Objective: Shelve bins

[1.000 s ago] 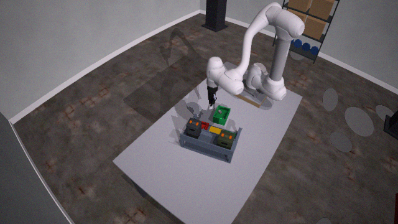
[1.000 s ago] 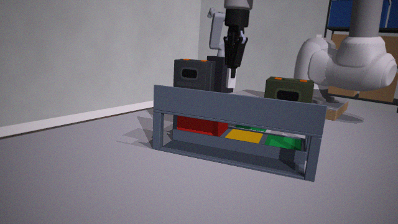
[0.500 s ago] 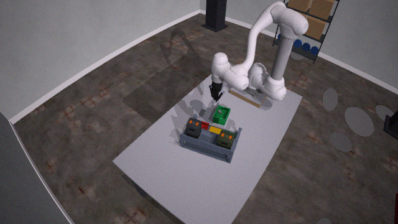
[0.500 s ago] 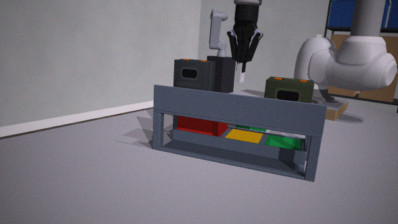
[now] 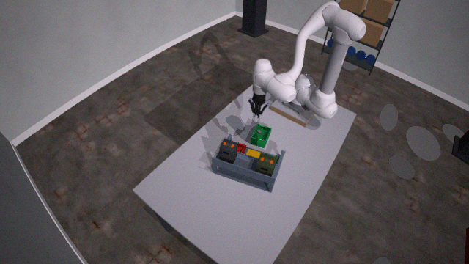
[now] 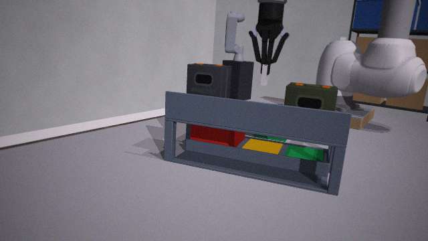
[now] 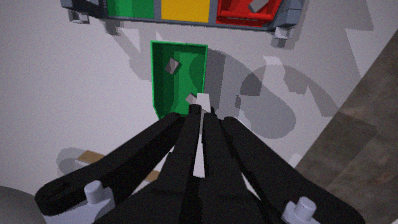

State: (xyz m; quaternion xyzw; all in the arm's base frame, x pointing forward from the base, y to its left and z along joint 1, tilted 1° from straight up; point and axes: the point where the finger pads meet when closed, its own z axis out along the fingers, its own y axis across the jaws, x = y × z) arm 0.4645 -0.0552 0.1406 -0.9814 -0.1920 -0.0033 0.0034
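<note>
My hand is 15 cm above the green bin, 4 cm to the right of it and 2 cm past it. The rest, counted from my hand: olive box: 27 cm to the left, 23 cm ahead, 4 cm below; then red bin: 23 cm ahead, 14 cm below, 2 cm to the left; then dark grey box: 31 cm ahead, 5 cm to the left, 2 cm below.
</note>
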